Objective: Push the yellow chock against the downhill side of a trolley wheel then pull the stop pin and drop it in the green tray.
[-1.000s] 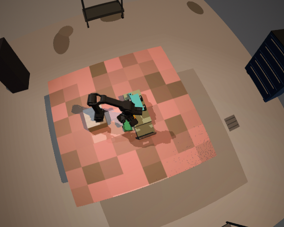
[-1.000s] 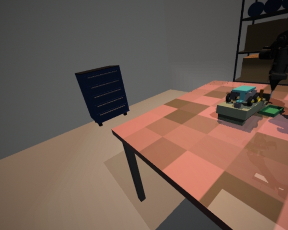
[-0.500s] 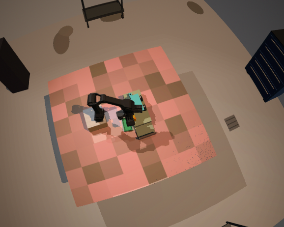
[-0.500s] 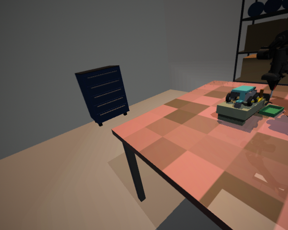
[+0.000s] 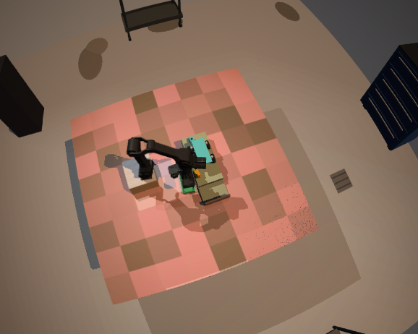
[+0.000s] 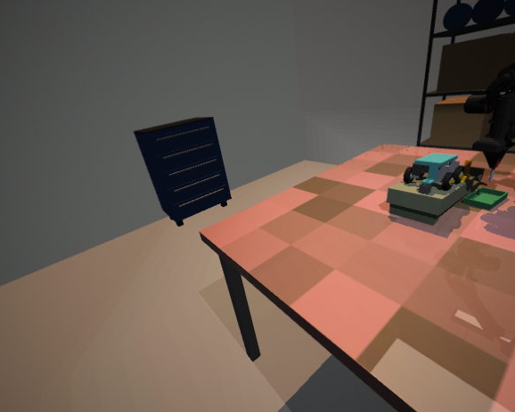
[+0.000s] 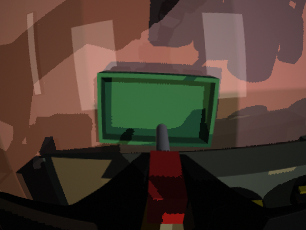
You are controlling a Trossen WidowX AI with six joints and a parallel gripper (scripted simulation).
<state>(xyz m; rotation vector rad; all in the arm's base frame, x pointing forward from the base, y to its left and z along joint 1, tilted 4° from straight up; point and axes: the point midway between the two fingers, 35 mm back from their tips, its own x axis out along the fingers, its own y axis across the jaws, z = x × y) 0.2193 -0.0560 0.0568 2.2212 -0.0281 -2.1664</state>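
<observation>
Right now the green tray is 12 cm below my gripper tip. From my gripper tip the other things lie so: red-headed stop pin: right at my gripper tip; then teal trolley: 12 cm to the left, 11 cm ahead; then olive ramp: 11 cm to the left, 11 cm ahead, 7 cm below.
</observation>
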